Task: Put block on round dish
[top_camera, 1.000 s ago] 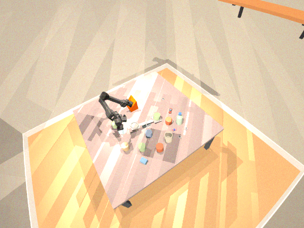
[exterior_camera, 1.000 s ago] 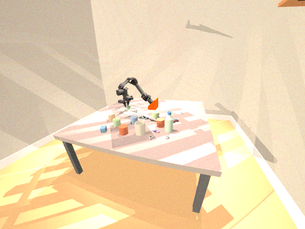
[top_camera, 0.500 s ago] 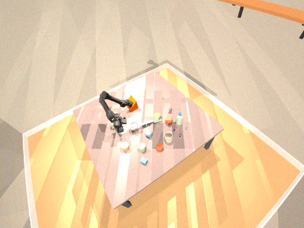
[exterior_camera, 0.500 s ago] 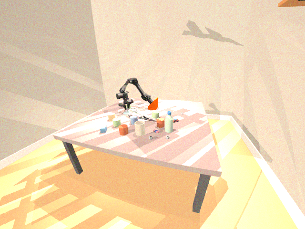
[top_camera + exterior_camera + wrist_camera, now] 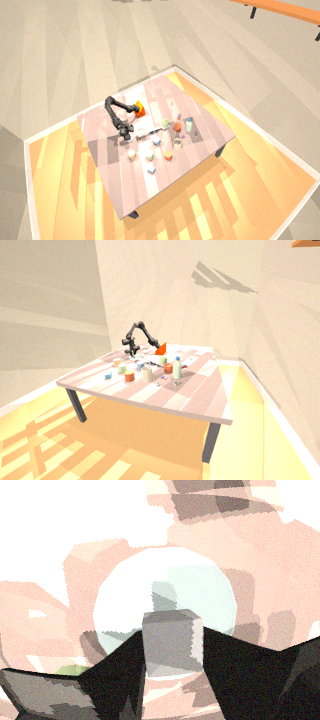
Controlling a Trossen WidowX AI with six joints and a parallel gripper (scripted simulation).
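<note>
Now: gripper tip 10 mm above the round dish. Round my gripper tip: yellow cup: 190 mm ahead, 80 mm to the right, 20 mm above; then blue cup: 260 mm ahead, 190 mm to the left, 20 mm above; then light blue block: 430 mm ahead, 50 mm to the right.
</note>
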